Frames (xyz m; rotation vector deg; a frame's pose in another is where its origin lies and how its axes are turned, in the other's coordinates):
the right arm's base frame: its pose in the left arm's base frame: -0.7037 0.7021 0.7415 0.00 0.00 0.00
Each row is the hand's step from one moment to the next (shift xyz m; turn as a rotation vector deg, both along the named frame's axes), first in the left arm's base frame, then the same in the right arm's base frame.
Working: the left arm's base frame: its pose in the right arm's base frame: 0.7037 -0.7021 -0.7415 0.00 0.00 0.00

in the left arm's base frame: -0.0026 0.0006 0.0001 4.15 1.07 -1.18
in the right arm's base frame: -0.0026 0.0006 0.0001 4.15 1.07 -1.18
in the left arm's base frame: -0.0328 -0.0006 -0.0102 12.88 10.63 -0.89
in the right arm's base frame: -0.0328 -0.0006 -0.0102 12.88 10.63 -0.89
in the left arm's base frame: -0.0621 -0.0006 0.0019 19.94 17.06 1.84
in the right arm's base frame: -0.0621 -0.0006 0.0019 19.94 17.06 1.84
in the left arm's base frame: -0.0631 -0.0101 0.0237 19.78 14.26 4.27
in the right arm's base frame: -0.0631 -0.0101 0.0237 19.78 14.26 4.27
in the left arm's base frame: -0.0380 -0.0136 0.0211 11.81 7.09 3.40
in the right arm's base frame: -0.0380 -0.0136 0.0211 11.81 7.09 3.40
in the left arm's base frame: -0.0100 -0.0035 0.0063 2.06 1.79 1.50
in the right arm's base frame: -0.0100 -0.0035 0.0063 2.06 1.79 1.50
